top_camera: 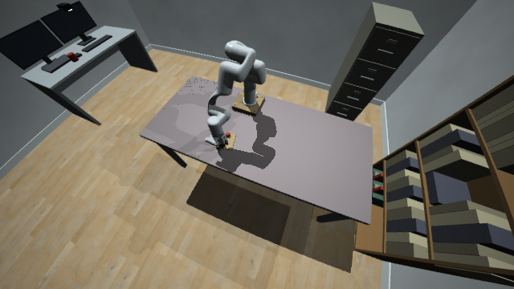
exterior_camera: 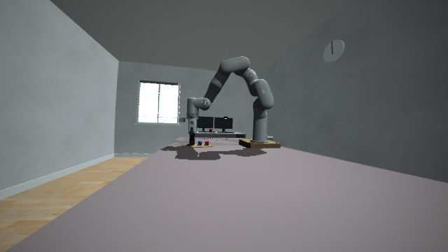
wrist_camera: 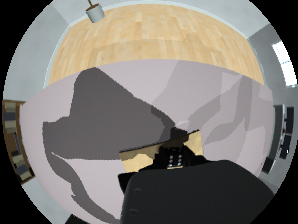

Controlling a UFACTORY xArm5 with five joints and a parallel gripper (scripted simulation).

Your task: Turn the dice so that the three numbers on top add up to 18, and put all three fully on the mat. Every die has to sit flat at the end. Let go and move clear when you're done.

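My gripper is now 10 mm above the black die. The rest, counted from my hand: tan mat: 50 mm behind, 20 mm below, 10 mm to the right; then blue die: 50 mm behind, 10 mm to the right, 10 mm below; then red die: 100 mm behind, 10 mm to the right, 10 mm below.
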